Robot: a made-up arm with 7 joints.
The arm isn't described. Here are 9 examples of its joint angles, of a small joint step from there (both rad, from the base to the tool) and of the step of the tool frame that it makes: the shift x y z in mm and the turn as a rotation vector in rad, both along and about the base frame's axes.
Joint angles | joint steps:
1: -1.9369 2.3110 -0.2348 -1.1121 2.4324 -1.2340 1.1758 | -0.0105 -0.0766 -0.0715 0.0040 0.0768 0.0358 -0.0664
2: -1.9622 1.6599 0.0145 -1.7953 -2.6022 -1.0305 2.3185 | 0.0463 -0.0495 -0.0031 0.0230 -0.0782 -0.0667 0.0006
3: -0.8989 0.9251 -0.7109 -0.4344 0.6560 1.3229 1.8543 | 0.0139 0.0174 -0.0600 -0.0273 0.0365 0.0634 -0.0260
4: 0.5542 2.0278 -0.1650 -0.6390 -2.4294 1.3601 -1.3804 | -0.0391 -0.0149 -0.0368 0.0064 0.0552 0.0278 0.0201
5: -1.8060 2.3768 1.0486 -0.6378 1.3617 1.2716 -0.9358 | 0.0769 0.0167 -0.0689 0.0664 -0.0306 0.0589 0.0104
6: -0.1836 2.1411 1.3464 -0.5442 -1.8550 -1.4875 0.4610 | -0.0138 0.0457 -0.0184 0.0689 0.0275 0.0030 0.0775
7: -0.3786 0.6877 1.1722 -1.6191 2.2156 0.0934 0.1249 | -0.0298 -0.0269 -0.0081 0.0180 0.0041 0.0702 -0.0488
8: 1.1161 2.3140 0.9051 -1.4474 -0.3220 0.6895 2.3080 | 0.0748 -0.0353 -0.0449 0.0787 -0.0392 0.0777 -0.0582
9: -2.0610 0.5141 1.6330 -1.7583 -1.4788 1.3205 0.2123 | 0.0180 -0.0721 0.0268 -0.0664 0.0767 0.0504 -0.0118
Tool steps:
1: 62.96 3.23 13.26 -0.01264 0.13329 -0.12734
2: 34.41 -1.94 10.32 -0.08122 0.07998 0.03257
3: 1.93 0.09 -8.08 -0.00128 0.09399 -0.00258
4: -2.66 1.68 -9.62 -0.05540 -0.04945 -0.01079
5: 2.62 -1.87 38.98 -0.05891 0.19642 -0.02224
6: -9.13 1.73 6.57 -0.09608 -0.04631 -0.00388
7: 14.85 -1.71 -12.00 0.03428 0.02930 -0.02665
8: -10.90 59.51 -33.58 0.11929 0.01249 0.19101
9: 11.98 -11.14 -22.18 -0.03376 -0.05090 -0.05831
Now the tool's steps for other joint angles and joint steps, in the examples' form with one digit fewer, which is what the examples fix.
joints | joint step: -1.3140 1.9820 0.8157 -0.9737 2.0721 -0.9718 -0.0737 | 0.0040 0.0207 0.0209 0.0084 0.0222 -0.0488 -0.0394
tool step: -12.5 -3.7 0.3 -0.0508 -0.0395 -0.0162
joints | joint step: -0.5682 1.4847 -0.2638 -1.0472 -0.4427 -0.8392 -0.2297 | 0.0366 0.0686 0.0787 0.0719 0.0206 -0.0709 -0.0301
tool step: -41.2 39.0 34.5 0.0390 -0.0474 0.0423
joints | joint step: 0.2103 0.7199 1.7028 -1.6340 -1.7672 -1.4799 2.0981 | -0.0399 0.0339 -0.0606 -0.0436 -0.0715 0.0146 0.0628
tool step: 39.3 -8.5 22.0 0.0132 0.0263 0.0052
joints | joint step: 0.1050 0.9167 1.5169 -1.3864 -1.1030 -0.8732 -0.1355 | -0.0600 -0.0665 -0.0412 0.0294 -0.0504 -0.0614 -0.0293
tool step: 22.5 11.1 -41.3 -0.0485 0.0553 -0.0365
